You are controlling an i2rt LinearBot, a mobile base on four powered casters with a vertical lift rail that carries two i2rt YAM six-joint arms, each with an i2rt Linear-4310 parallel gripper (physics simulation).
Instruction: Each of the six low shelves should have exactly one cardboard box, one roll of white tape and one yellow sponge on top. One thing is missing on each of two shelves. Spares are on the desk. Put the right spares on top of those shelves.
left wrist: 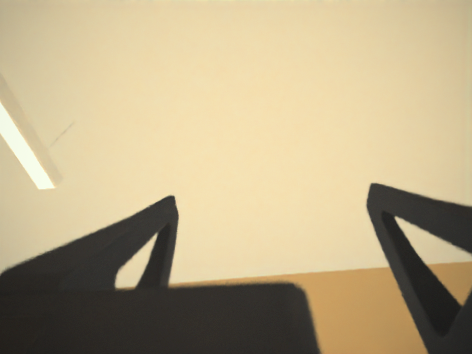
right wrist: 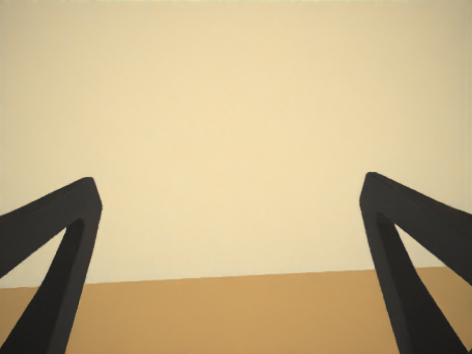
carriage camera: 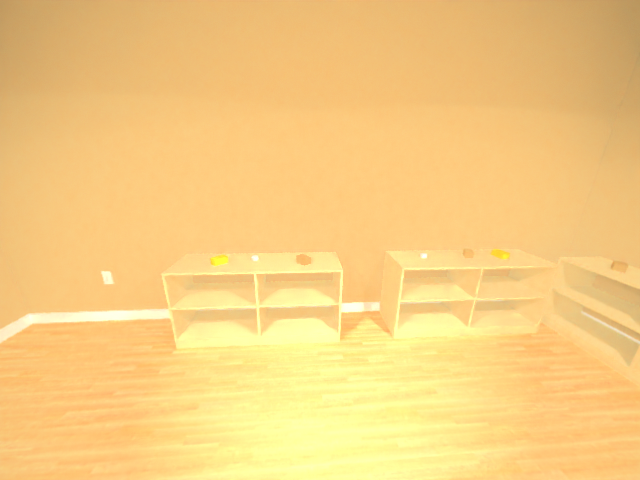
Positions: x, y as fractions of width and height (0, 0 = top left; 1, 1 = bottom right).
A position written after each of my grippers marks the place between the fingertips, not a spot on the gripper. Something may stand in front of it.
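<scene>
I can see my left gripper (left wrist: 0.57, 0.57), and my right gripper (right wrist: 0.49, 0.53) is visible to me too.
</scene>
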